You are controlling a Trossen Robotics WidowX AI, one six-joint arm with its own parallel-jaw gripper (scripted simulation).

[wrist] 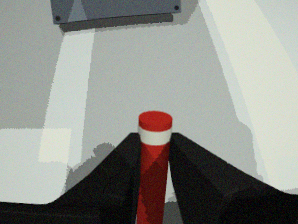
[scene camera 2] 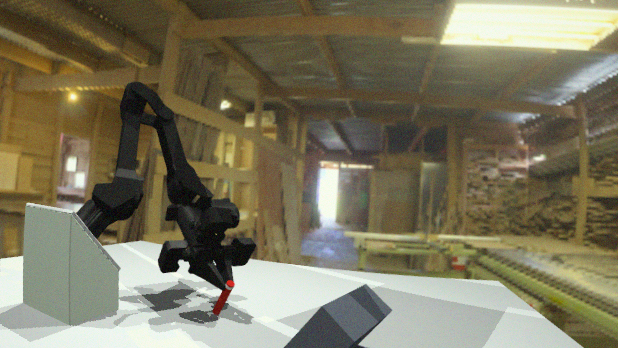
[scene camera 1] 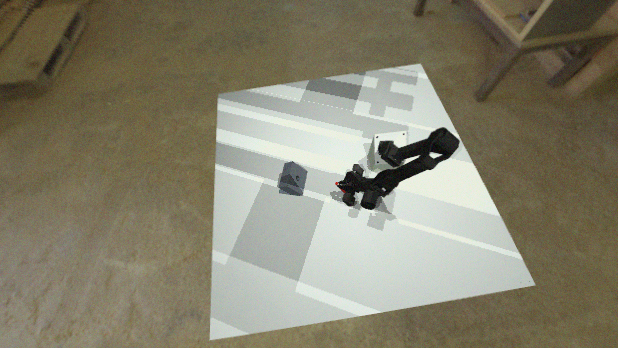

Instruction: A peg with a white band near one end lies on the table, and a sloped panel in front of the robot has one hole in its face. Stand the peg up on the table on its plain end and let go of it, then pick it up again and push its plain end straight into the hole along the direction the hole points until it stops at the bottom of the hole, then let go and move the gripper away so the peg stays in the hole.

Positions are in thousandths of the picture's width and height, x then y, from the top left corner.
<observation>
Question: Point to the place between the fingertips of my gripper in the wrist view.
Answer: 515,636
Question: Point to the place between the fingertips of my gripper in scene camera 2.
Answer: At 370,829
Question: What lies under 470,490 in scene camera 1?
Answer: A dark sloped panel.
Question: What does my gripper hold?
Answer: A red peg.
</observation>
